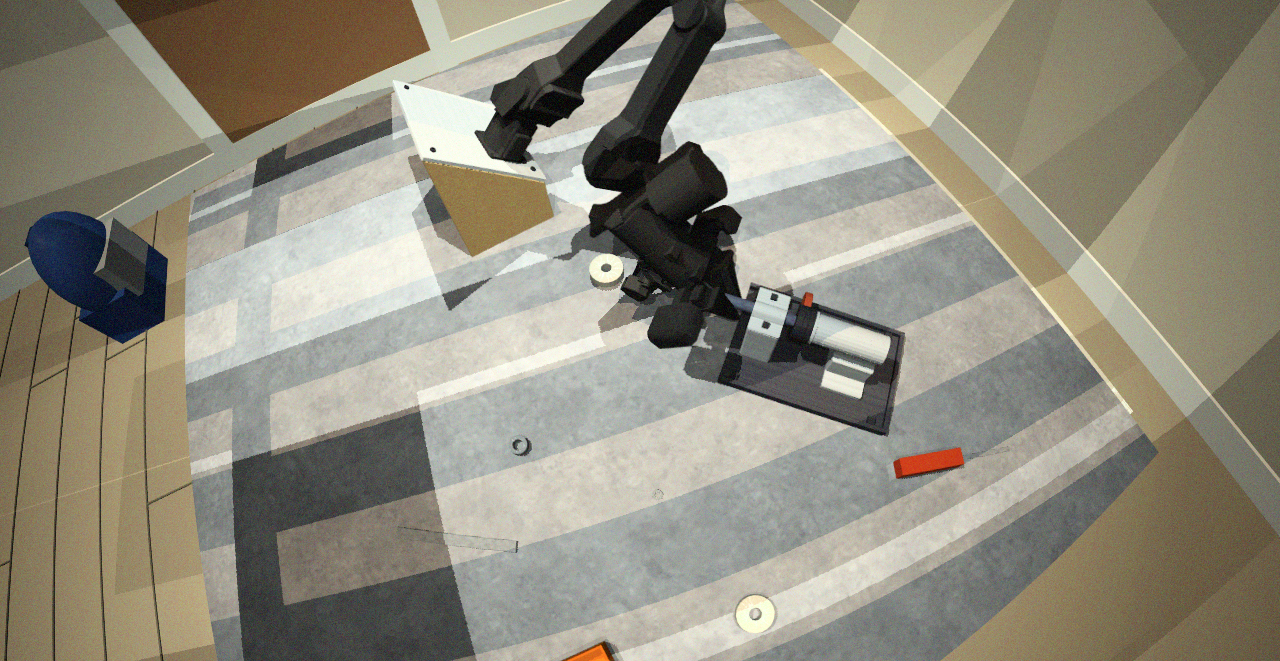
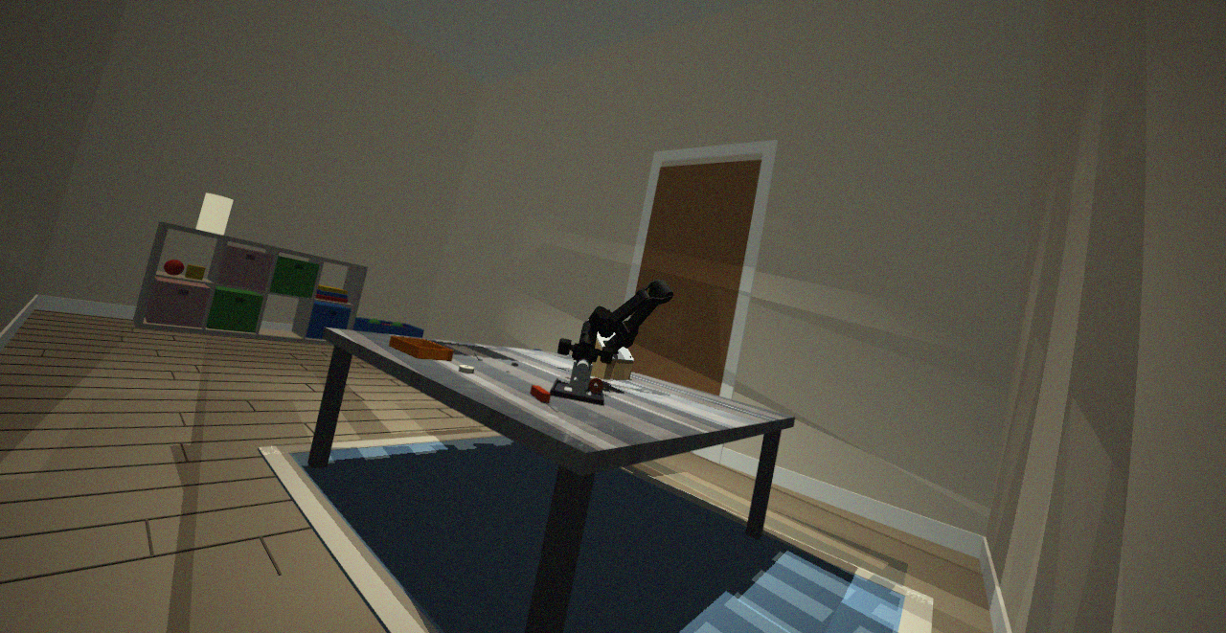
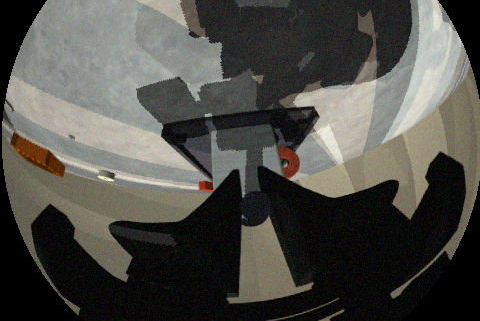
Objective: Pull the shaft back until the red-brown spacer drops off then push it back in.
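The red-brown spacer lies 40 mm ahead of my gripper tip, 90 mm to the left of it and 30 mm below it. From my gripper tip the other things lie so: blue-grey shaft: 30 mm ahead, 30 mm to the left, 20 mm above; then fixture: 100 mm ahead, 70 mm to the left, 10 mm below; then white washer: 170 mm behind, 90 mm to the right, 50 mm below.
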